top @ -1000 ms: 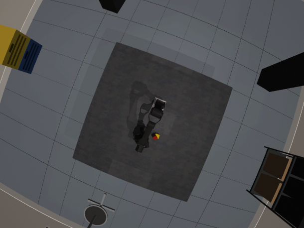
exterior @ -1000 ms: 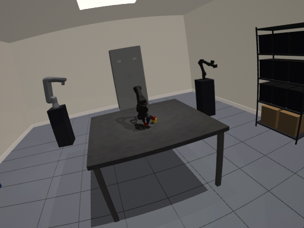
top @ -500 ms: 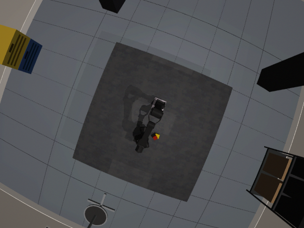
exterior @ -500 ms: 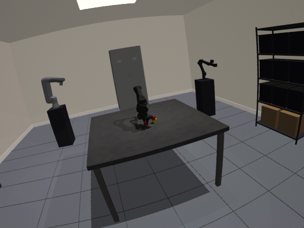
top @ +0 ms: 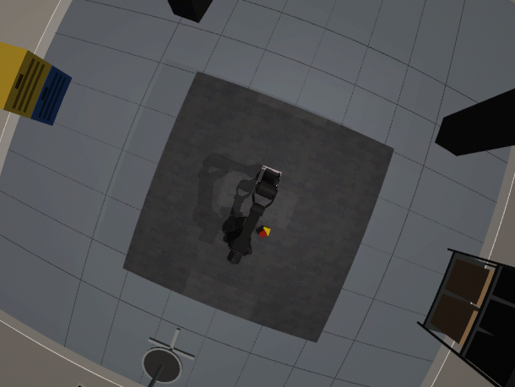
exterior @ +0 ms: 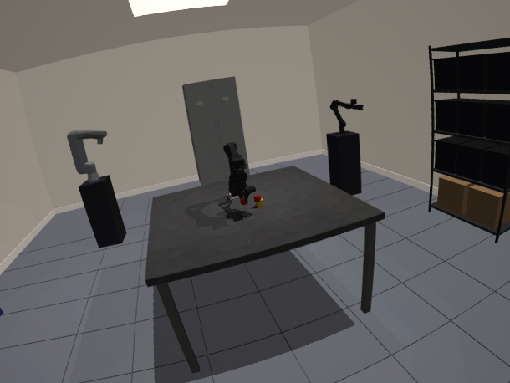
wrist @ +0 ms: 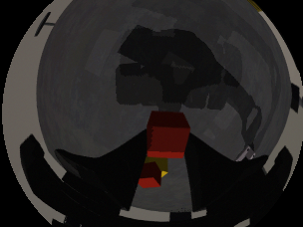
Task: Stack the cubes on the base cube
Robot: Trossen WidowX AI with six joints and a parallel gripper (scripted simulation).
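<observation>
Now: the yellow base cube 50 mm behind my gripper tip, 100 mm to the left of it and 50 mm below it.
</observation>
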